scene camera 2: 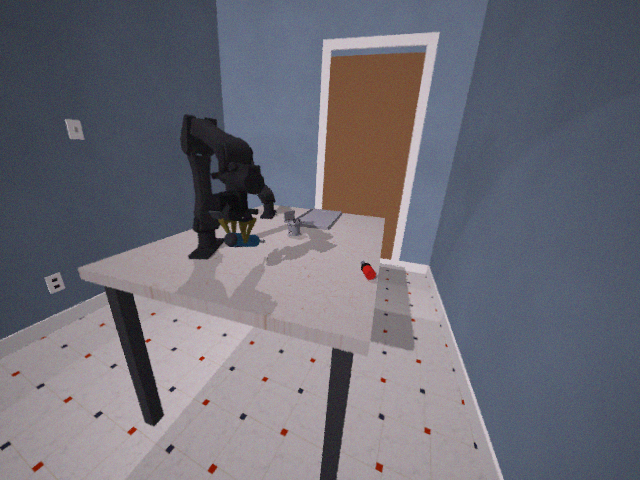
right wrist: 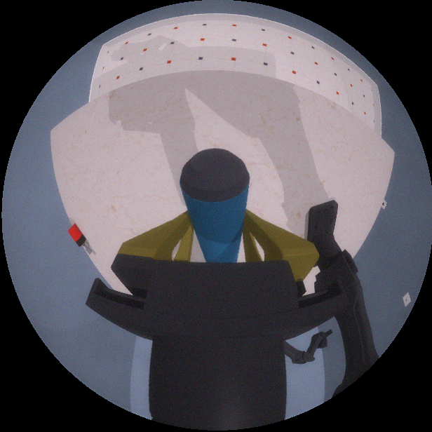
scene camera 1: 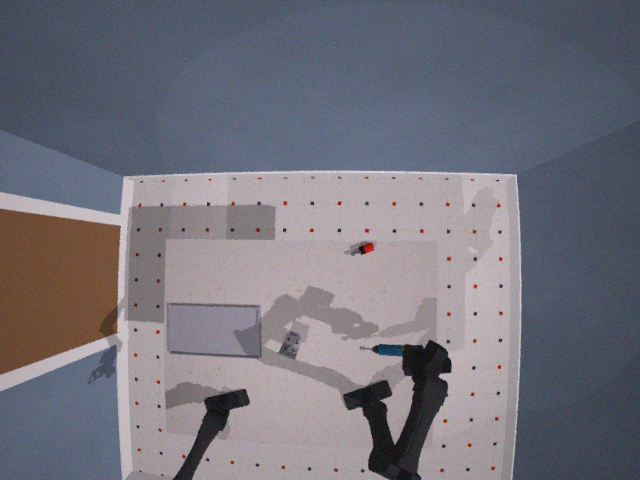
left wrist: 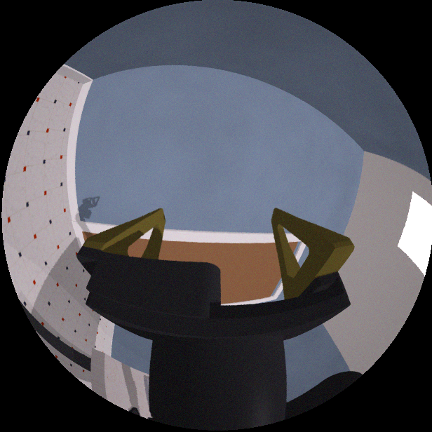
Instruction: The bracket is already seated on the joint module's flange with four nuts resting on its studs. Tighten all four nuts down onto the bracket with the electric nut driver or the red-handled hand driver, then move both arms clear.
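Places are measured from the left arm's base along level axes (x ahead, y left, z up), in centimetres.
Pixels of known places: right gripper, fingertip midpoint: [scene camera 2: 239,242] [scene camera 1: 406,350]; left arm's base, origin of the base link: [scene camera 2: 268,214] [scene camera 1: 227,401]; right arm's base, origin of the base link: [scene camera 2: 208,248] [scene camera 1: 367,394].
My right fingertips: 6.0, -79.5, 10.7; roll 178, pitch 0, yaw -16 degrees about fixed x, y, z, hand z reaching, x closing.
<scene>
For each thing: its middle in the pictures, then the offset to it from my right fingertips, as dx, dy, dz. Level surfaces: height alone.
- blue electric nut driver, body centre: [scene camera 2: 248,240] [scene camera 1: 390,349] +1.3, +5.7, -1.5
- red-handled driver, body centre: [scene camera 2: 366,268] [scene camera 1: 361,250] +40.8, +4.2, -9.0
- flat grey tray, body centre: [scene camera 1: 213,331] [scene camera 2: 318,217] +25.7, +75.5, -9.9
- table, its level: dz -10.7
The blue electric nut driver [scene camera 1: 391,350] [scene camera 2: 251,240] [right wrist: 216,220] lies level, its tip pointing left toward the bracket in scene camera 1. My right gripper [scene camera 2: 240,238] [right wrist: 217,214] is shut on its body, one finger on each side. Whether the driver touches the table is hard to tell. The joint module with its bracket [scene camera 1: 291,343] [scene camera 2: 293,227] stands left of the driver's tip, apart from it. Its nuts are too small to judge. The red-handled driver [scene camera 1: 367,248] [scene camera 2: 368,270] [right wrist: 75,232] lies near the table's far edge in scene camera 1. My left gripper [left wrist: 218,214] is open and empty.
A flat grey tray [scene camera 1: 214,329] [scene camera 2: 323,218] lies left of the joint module in scene camera 1. The left arm [scene camera 1: 201,439] reaches off the bottom of that picture. The right arm [scene camera 1: 421,413] bends above the right part of the table [scene camera 1: 232,273].
</scene>
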